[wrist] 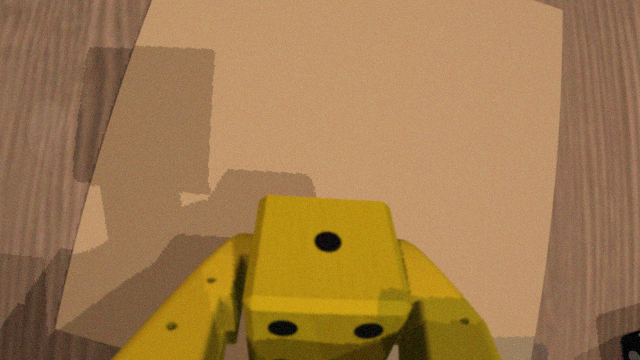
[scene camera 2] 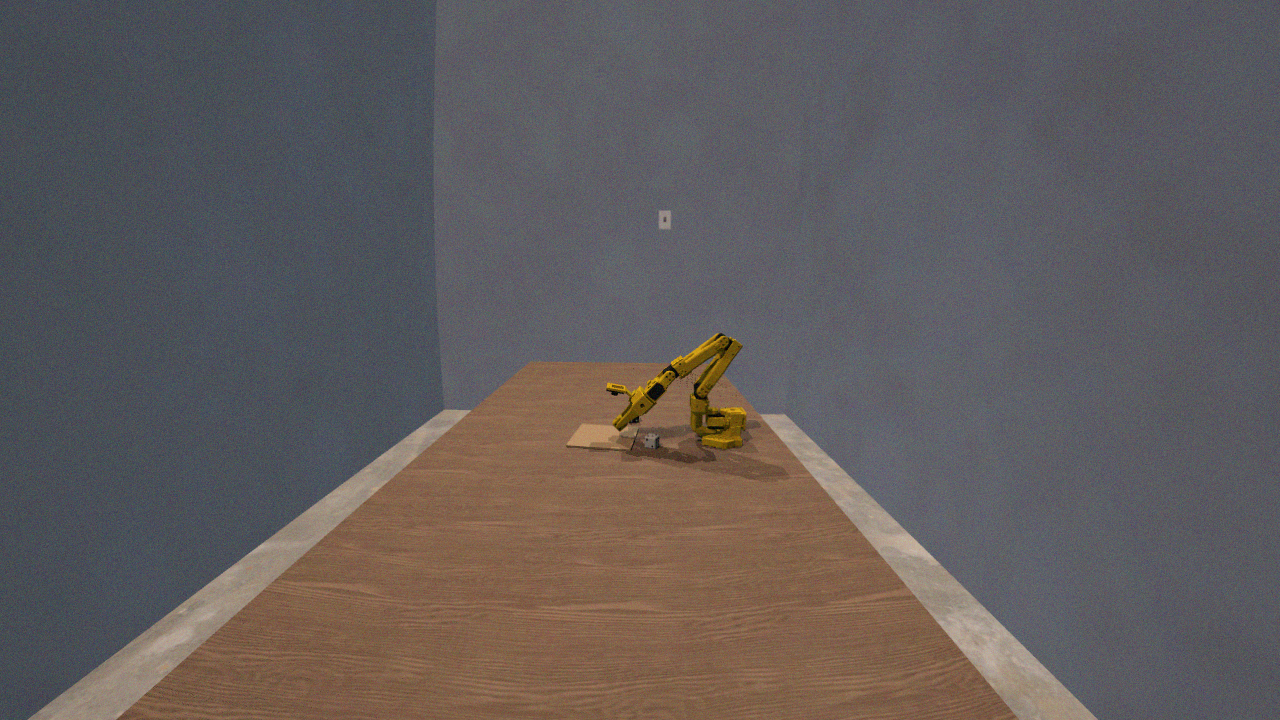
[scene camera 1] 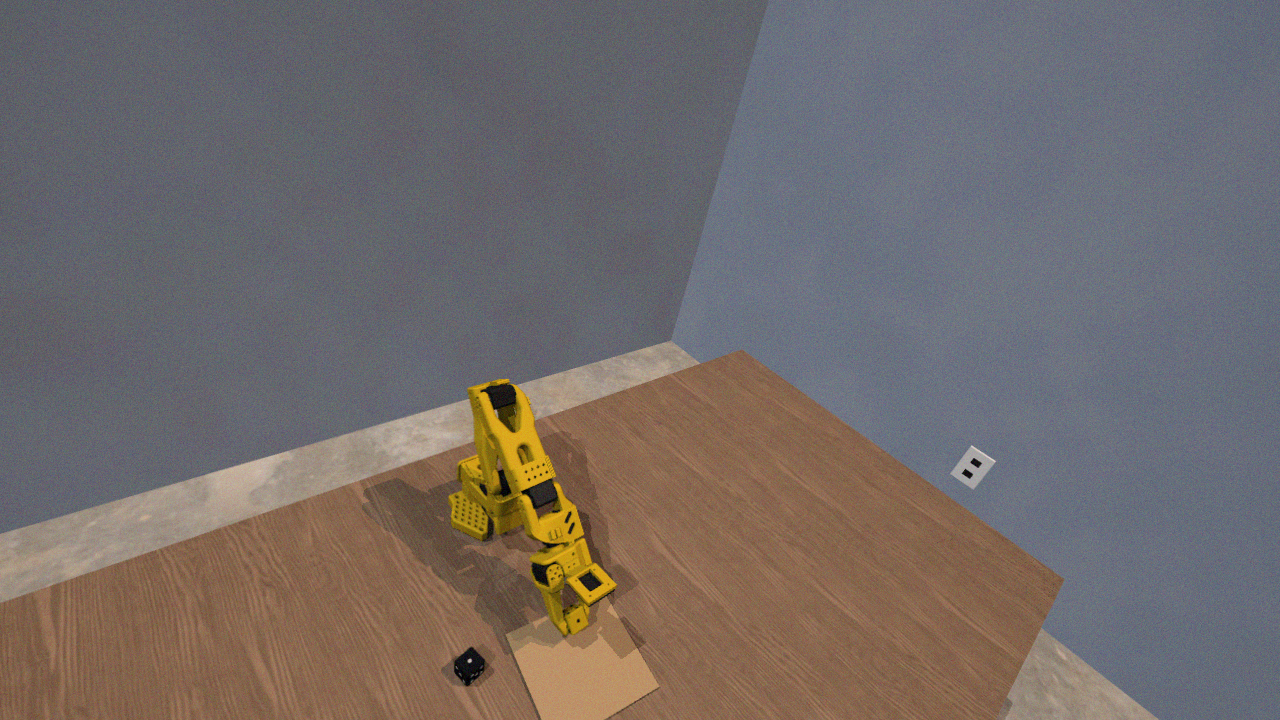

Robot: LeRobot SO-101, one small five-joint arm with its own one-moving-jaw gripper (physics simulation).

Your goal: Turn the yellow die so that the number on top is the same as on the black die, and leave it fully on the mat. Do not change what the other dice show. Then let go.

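Frame: origin at the arm's base, x ahead, y left, z up, level; centimetres.
Seen in the pictures: hand at its tool point: (wrist: 258, 257) (scene camera 2: 617, 426) (scene camera 1: 583, 618); arm's base at its link origin: (scene camera 2: 711, 439) (scene camera 1: 493, 519).
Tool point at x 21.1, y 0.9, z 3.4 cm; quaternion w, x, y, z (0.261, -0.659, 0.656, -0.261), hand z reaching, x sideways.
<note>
Offsets run from my tool point to a thing's top centre. Level surfaces: height alone.
The yellow die @(dx -0.4, dy -1.2, dz +2.0 cm) (scene camera 1: 577, 619) (wrist: 295, 270) is between the jaws of my gripper (scene camera 1: 572, 624) (scene camera 2: 619, 427) (wrist: 326, 280), which is shut on it. The jaws press its left and right sides in the wrist view. Its forward-upper face shows one pip; the face toward the wrist shows at least two, its lower part cut off. The die is tilted with the slanting gripper, low over the tan mat @(dx +3.1, dy -1.9, dz -3.0 cm) (scene camera 1: 586, 680) (scene camera 2: 592, 437) (wrist: 425, 125); contact cannot be told. The black die @(dx -3.3, dy -13.3, dz -0.9 cm) (scene camera 1: 469, 667) (scene camera 2: 635, 420) (wrist: 632, 345) stands off the mat, one pip on top in scene camera 1.
A pale die @(dx -7.4, dy +3.3, dz -0.9 cm) (scene camera 2: 652, 441) stands on the wooden table @(dz -3.4 cm) (scene camera 1: 760, 537) (scene camera 2: 554, 555) beside the mat's arm-side edge; its top is too small to read. The yellow arm's base (scene camera 1: 471, 514) (scene camera 2: 722, 428) stands near the table's long edge. Arm shadows cross the mat.
</note>
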